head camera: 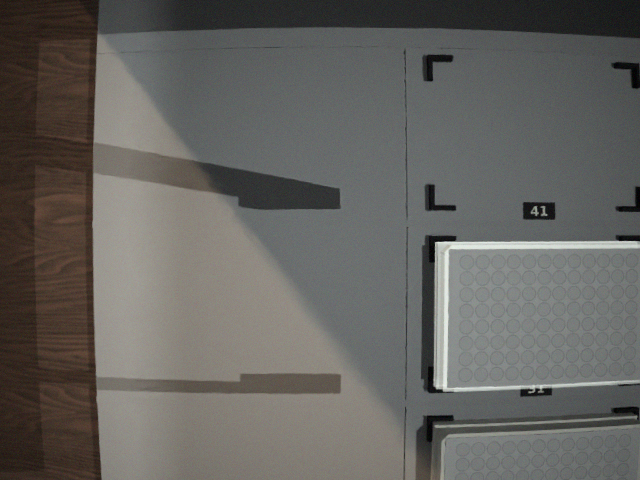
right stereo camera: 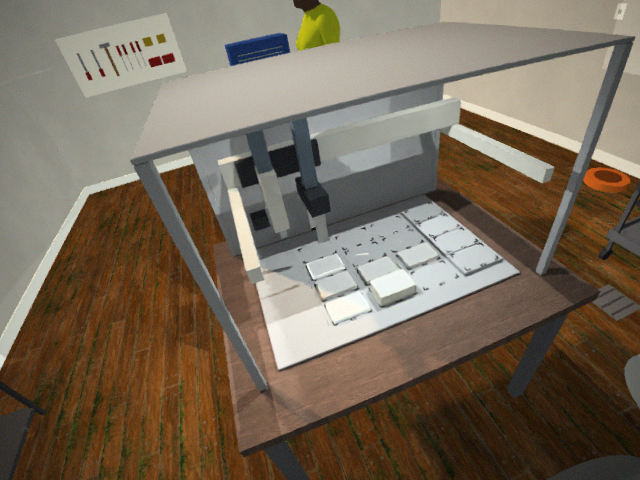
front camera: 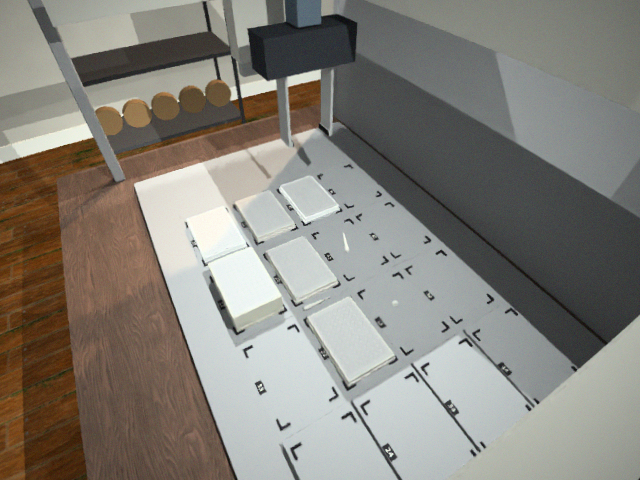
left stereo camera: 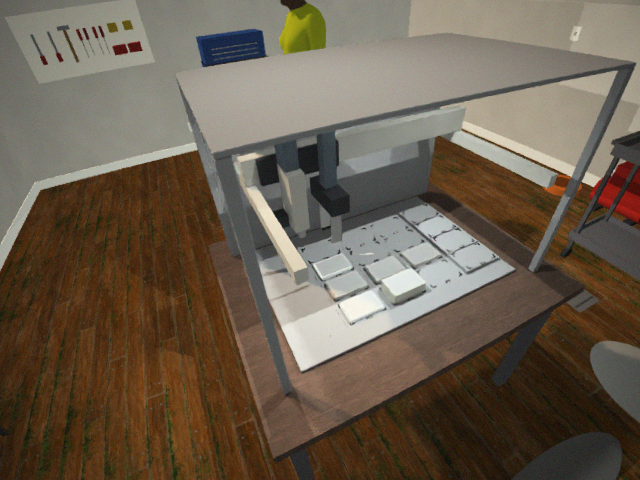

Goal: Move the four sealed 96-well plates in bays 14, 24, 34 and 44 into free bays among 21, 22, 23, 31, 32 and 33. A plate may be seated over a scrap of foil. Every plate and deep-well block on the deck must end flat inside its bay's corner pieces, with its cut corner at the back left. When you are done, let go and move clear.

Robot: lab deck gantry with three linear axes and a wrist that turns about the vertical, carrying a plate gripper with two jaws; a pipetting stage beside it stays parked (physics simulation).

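Frame: origin at the robot's base, x back, y right, z up, level; metres.
Seen in the pictures: gripper, fingertip midpoint: [right stereo camera: 319,234] [front camera: 306,136] [left stereo camera: 331,234]; robot's base, origin of the base link: [right stereo camera: 334,324] [front camera: 187,223] [left stereo camera: 351,324].
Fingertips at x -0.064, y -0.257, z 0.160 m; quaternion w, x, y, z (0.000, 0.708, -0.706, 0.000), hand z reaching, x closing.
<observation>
Offsets run from my fingertips to a thing's middle. "*": to the spot under its first point.
Sealed plates sit in bay 21 @[* dx -0.010, dy +0.110, dz -0.146 m] [front camera: 264,215] [head camera: 537,459], bay 22 @[* dx -0.174, dy +0.108, dz -0.145 m] [front camera: 302,268], bay 23 @[* dx -0.334, dy +0.107, dz -0.146 m] [front camera: 351,338] and bay 31 @[* dx -0.008, dy -0.001, dz -0.145 m] [front camera: 310,197] [head camera: 547,315]. They look flat in the front view; small tilts cannot be told. In the head view the plates in 21 and 31 have their cut corner at the back left. Another plate @[dx +0.000, dy +0.214, dz -0.153 m] [front camera: 216,234] is in bay 11 and a tall deep-well block @[dx -0.164, dy +0.214, dz -0.139 m] [front camera: 247,286] in bay 12. My gripper [front camera: 308,137] [left stereo camera: 331,233] [right stereo camera: 317,235] is open and empty above the deck's back left, beyond the plates, with its jaws wide apart.
One thin white piece @[dx -0.149, dy -0.001, dz -0.157 m] [front camera: 345,242] lies in bay 32, another @[dx -0.244, dy +0.117, dz -0.157 m] [front camera: 316,303] between bays 22 and 23. A small disc @[dx -0.311, dy +0.002, dz -0.158 m] [front camera: 394,303] lies in bay 33. The pipetting stage [left stereo camera: 293,201] [right stereo camera: 272,201] stands left of my gripper. Posts @[* dx +0.321, dy +0.373, dz +0.162 m] [left stereo camera: 268,320] [right stereo camera: 206,289] hold the roof.
</observation>
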